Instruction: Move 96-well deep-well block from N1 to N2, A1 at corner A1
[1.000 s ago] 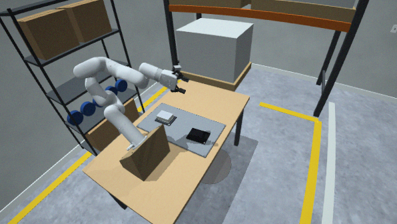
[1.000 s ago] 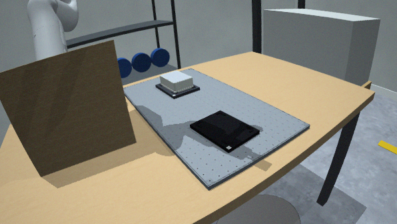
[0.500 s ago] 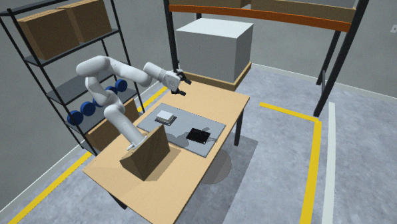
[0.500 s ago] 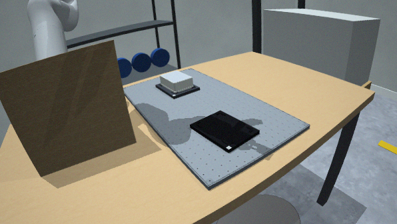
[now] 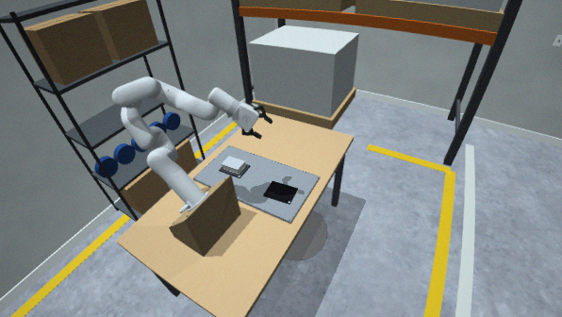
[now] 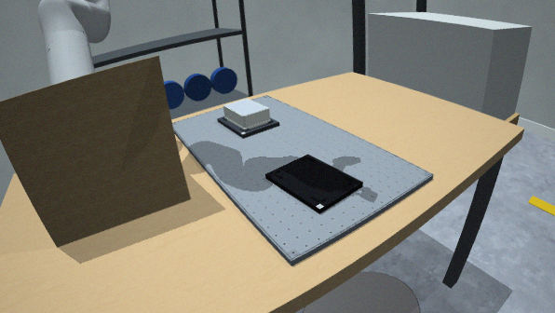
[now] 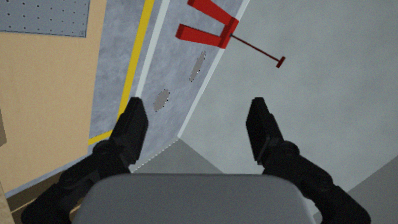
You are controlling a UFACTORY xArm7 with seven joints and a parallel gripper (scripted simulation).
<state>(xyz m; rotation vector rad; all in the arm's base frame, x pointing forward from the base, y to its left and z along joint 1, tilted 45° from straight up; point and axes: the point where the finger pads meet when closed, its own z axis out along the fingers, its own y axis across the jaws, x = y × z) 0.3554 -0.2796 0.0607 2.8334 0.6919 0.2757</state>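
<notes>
Right now my hand is 7 cm short of the white deep-well block, 33 cm to the right of it and 42 cm above it. The rest, counted from my hand: black nest N2 (4 cm ahead, 3 cm to the right, 45 cm below); then nest N1 (7 cm ahead, 33 cm to the left, 45 cm below); then small white corner mark (11 cm to the right, 44 cm below).
</notes>
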